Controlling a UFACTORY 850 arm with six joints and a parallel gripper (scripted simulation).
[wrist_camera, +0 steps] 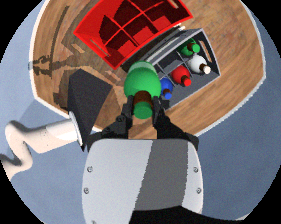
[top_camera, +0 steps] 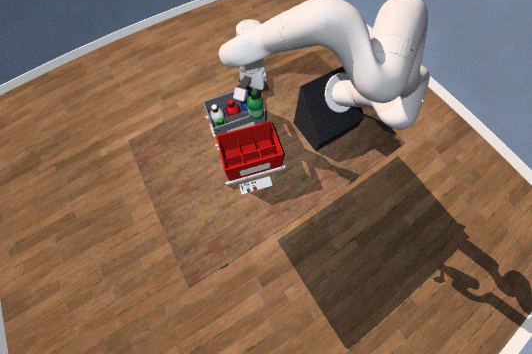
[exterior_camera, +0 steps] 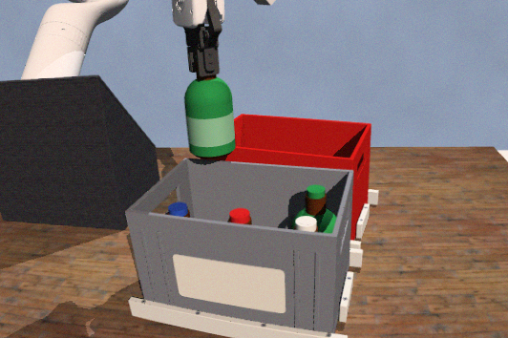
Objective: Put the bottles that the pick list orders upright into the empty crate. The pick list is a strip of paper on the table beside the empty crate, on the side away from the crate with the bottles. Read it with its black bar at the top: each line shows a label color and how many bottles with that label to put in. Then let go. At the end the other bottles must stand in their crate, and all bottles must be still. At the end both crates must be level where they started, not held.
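Right now my hand is 250 mm above the red crate, 130 mm short of it and 110 mm to the right of it. Round my hand: grey crate (250 mm below, 110 mm to the right, 60 mm ahead); then blue-capped bottle (250 mm below, 130 mm to the right, 40 mm behind); then red-capped bottle (250 mm below, 150 mm to the right, 50 mm ahead).
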